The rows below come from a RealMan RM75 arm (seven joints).
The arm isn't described. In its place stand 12 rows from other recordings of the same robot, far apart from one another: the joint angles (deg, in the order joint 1, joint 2, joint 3, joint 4, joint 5, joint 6, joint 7), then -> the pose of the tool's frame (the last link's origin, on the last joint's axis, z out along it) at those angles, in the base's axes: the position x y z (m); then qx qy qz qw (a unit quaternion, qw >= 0).
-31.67 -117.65 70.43 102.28 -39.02 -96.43 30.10 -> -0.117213, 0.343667, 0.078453, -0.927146, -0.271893, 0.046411, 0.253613
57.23 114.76 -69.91 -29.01 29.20 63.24 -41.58 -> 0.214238, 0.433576, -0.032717, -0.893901, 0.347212, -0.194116, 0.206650
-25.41 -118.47 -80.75 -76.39 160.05 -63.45 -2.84 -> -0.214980, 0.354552, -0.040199, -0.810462, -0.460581, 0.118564, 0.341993
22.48 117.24 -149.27 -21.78 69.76 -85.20 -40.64 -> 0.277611, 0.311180, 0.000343, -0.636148, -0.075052, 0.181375, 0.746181
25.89 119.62 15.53 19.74 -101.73 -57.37 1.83 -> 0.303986, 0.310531, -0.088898, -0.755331, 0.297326, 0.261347, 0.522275
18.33 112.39 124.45 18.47 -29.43 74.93 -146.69 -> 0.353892, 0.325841, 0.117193, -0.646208, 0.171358, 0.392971, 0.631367
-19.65 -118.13 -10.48 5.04 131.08 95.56 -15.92 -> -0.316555, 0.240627, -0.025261, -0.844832, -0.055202, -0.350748, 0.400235
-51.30 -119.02 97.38 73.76 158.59 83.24 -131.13 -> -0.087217, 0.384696, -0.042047, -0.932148, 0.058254, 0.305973, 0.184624
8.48 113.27 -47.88 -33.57 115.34 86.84 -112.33 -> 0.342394, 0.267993, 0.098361, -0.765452, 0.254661, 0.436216, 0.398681
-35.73 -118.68 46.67 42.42 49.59 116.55 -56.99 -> -0.126497, 0.317176, 0.126737, -0.673348, 0.229775, -0.671527, 0.207017
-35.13 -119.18 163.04 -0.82 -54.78 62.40 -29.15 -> -0.297621, 0.356167, -0.051324, -0.823666, -0.233908, -0.278537, 0.435060
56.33 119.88 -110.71 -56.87 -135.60 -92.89 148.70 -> 0.121762, 0.310297, -0.101555, 0.916265, -0.139807, 0.374277, 0.028807
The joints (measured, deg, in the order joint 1, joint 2, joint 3, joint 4, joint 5, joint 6, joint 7), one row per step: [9.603 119.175 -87.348 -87.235 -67.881 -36.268 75.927]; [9.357 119.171 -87.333 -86.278 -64.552 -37.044 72.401]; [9.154 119.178 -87.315 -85.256 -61.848 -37.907 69.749]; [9.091 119.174 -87.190 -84.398 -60.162 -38.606 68.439]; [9.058 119.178 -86.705 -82.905 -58.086 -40.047 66.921]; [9.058 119.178 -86.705 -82.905 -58.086 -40.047 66.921]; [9.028 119.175 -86.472 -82.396 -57.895 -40.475 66.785]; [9.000 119.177 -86.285 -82.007 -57.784 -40.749 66.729]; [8.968 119.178 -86.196 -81.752 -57.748 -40.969 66.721]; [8.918 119.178 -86.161 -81.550 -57.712 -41.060 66.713]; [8.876 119.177 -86.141 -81.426 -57.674 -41.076 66.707]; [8.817 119.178 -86.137 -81.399 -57.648 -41.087 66.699]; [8.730 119.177 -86.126 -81.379 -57.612 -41.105 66.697]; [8.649 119.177 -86.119 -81.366 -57.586 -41.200 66.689]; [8.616 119.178 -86.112 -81.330 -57.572 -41.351 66.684]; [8.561 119.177 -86.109 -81.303 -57.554 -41.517 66.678]
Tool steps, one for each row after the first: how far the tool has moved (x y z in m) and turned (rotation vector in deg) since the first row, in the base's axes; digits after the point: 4 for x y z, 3 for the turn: [0.0021 -0.0010 0.0005 0.713 0.552 0.803]; [0.0048 -0.0020 0.0002 1.042 1.183 1.317]; [0.0072 -0.0023 0.0000 1.022 1.849 1.458]; [0.0119 -0.0026 -0.0002 0.805 2.807 1.596]; [0.0119 -0.0026 -0.0002 0.805 2.807 1.596]; [0.0143 -0.0026 -0.0006 0.633 2.917 1.421]; [0.0163 -0.0025 -0.0008 0.510 3.011 1.216]; [0.0176 -0.0026 -0.0012 0.365 3.054 1.110]; [0.0187 -0.0026 -0.0016 0.262 3.089 0.946]; [0.0196 -0.0026 -0.0018 0.219 3.123 0.801]; [0.0201 -0.0028 -0.0018 0.211 3.144 0.728]; [0.0207 -0.0030 -0.0018 0.206 3.179 0.634]; [0.0211 -0.0033 -0.0018 0.167 3.202 0.623]; [0.0212 -0.0036 -0.0020 0.085 3.218 0.687]; [0.0214 -0.0040 -0.0022 -0.002 3.234 0.753]
